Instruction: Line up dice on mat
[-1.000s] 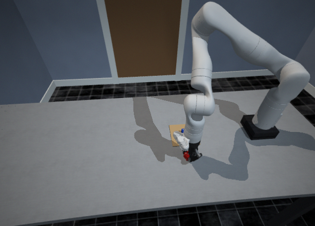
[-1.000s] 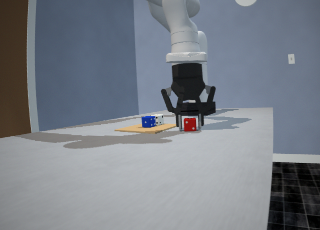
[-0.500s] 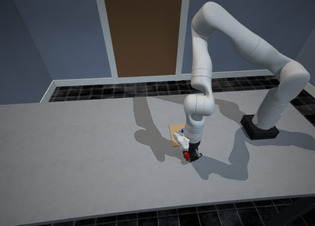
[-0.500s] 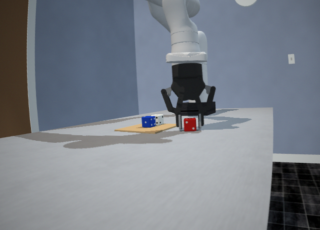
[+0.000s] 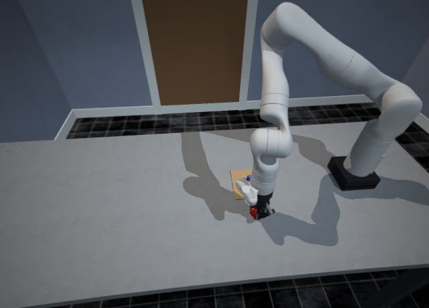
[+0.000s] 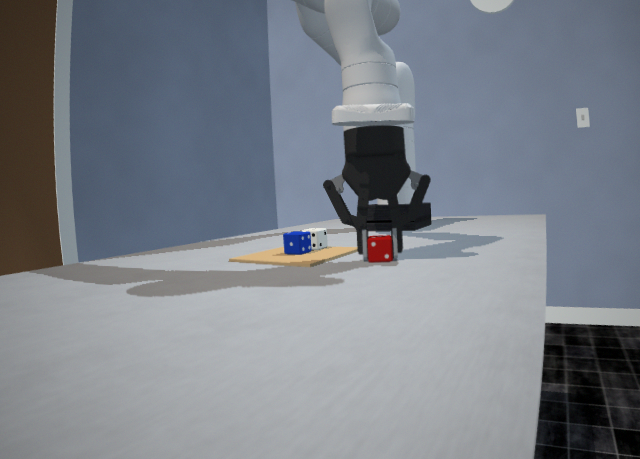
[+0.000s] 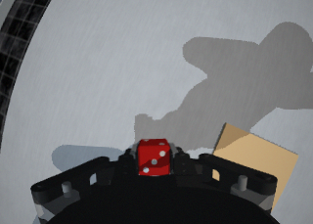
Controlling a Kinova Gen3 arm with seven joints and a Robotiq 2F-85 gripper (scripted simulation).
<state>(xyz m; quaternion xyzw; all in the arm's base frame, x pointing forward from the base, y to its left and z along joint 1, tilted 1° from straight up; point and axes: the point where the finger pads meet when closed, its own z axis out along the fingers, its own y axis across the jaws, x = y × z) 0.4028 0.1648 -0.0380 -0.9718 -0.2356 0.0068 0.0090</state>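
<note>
Right now my hand is 14 cm to the left of the blue die. From my hand the other things lie so: white die (14 cm to the right, 5 cm behind); tan mat (14 cm to the right, 2 cm below); red die (1 cm below).
</note>
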